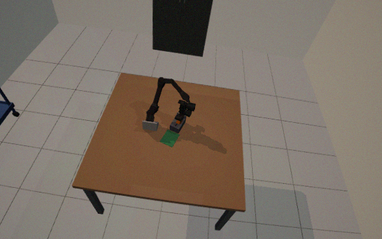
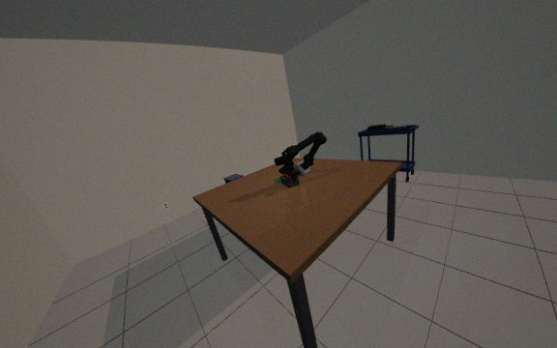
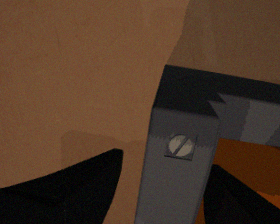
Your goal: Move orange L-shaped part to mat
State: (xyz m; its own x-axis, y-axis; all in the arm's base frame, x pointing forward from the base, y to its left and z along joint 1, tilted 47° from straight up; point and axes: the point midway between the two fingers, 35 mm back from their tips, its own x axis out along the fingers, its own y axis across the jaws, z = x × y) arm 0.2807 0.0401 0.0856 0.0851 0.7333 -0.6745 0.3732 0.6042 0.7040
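My gripper tip is now 50 mm to the left of the orange L-shaped part, 30 mm past it and 10 mm below it. Also, from my gripper tip: green mat 200 mm to the right, 90 mm behind, 50 mm below.
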